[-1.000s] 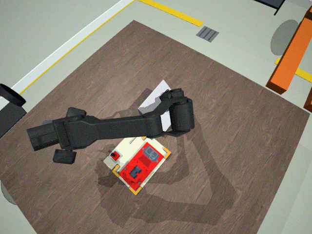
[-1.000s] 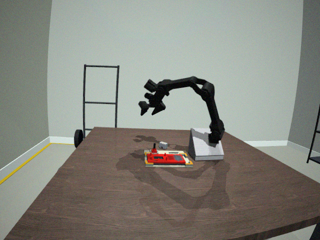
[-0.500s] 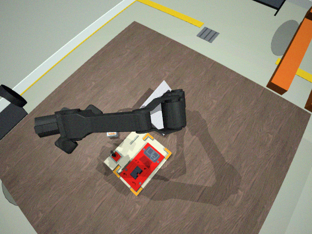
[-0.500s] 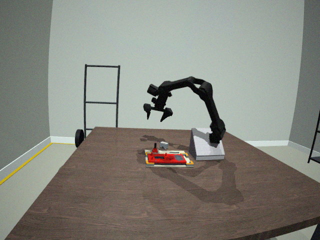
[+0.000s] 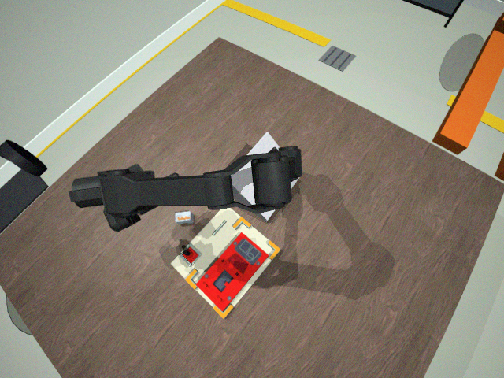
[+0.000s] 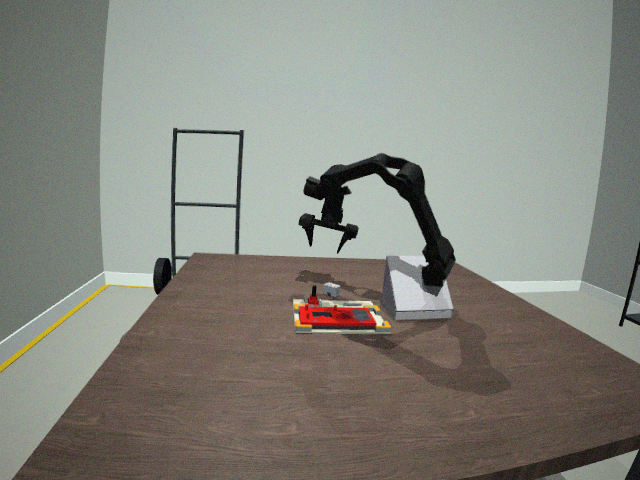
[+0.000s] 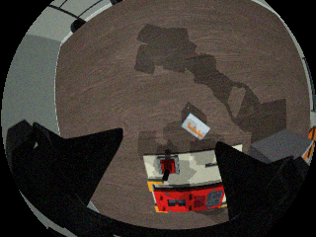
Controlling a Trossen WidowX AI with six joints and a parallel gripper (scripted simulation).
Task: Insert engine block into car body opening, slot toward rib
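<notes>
Right now the grey engine block is 3 cm behind my gripper tip, 2 cm to the left of it and 14 cm below it. From my gripper tip the other things lie so: black post (3 cm ahead, 11 cm to the left, 11 cm below).
</notes>
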